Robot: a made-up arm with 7 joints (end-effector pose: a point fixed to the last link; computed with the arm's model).
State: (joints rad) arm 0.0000 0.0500 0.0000 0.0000 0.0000 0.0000 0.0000
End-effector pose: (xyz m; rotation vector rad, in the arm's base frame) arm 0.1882 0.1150 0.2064 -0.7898 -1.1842 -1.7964
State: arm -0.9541 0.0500 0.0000 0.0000 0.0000 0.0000 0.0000
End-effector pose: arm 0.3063 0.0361 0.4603 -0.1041 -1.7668 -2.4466
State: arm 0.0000 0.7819 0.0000 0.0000 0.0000 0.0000 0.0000
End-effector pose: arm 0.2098 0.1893 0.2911 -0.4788 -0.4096 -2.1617
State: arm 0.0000 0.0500 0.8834 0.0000 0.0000 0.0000 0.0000
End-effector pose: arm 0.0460 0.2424 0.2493 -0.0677 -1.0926 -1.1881
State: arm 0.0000 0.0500 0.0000 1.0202 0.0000 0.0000 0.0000
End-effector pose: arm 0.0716 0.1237 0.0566 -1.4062 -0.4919 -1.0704
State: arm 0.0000 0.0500 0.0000 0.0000 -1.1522 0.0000 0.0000
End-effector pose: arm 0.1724 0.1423 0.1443 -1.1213 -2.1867 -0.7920
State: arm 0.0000 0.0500 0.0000 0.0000 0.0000 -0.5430 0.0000
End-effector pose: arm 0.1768 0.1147 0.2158 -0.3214 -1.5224 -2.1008
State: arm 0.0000 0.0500 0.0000 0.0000 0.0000 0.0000 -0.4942
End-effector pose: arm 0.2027 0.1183 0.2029 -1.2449 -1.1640 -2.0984
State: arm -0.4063 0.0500 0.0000 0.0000 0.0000 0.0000 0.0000
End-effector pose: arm 0.2697 0.0833 0.2997 -0.5393 -1.4392 -2.0918
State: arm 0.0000 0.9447 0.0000 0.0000 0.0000 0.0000 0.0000
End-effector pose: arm 0.2161 0.1960 0.3155 -0.4015 -0.2288 -2.2122
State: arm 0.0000 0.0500 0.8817 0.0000 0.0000 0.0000 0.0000
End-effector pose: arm 0.0463 0.2423 0.2492 -0.0690 -1.0930 -1.1894
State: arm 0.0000 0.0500 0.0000 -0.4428 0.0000 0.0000 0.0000
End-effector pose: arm 0.1822 0.1110 0.2916 -0.4156 -1.4624 -2.0502
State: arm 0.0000 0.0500 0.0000 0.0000 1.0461 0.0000 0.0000
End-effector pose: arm 0.1893 0.0513 0.2107 -0.3274 -0.0587 -2.2487
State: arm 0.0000 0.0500 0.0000 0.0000 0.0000 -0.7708 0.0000
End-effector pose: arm 0.1708 0.1147 0.2177 -0.0936 -1.6537 -2.2051
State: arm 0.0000 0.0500 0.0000 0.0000 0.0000 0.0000 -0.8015
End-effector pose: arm 0.2118 0.1165 0.2005 -1.5486 -1.1180 -2.2661
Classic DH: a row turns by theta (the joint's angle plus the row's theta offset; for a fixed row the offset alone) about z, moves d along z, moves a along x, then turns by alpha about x. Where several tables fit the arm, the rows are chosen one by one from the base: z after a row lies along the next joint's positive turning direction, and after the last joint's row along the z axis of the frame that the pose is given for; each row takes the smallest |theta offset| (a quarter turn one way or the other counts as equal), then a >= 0, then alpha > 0; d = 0 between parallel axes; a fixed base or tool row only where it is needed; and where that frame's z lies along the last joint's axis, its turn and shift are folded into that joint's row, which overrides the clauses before.
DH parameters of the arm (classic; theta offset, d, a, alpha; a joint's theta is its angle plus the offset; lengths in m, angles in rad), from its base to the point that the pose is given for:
base (fixed): -0.071 0.4315 -0.0136 -1.3004
joint 1: -1.3111 0.0282 -0.0367 -1.5708
joint 2: 1.2915 0.0421 0.0235 1.5708
joint 3: 1.5708 -0.1636 0.0154 -1.5708
joint 4: 1.5708 0.0549 0.0319 1.5708
joint 5: 0 0.1756 -0.0303 -1.5708
joint 6: -1.5708 0.0104 0.032 1.5708
joint 7: 0.0323 0.0114 -0.013 -1.2489
tool (fixed): -2.2965 0.0299 0 0

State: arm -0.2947 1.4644 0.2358 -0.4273 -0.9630 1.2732 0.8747
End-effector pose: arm 0.2150 0.1391 0.5134 0.0323 -0.2256 -1.4017
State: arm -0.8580 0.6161 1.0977 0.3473 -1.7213 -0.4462 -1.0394
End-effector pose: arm 0.1776 0.3481 0.3179 -1.1430 1.8545 1.1405
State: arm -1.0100 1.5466 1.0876 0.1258 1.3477 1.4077 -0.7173
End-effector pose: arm -0.0070 0.2196 0.6262 0.6068 -1.1358 -0.2602
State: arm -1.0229 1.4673 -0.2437 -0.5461 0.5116 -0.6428 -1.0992
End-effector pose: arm 0.1775 -0.0079 0.5418 -0.6127 -2.0199 2.1363
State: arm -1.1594 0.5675 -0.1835 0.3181 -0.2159 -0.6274 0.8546
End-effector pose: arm 0.3118 0.0747 0.4997 0.9001 -2.1716 -1.7557
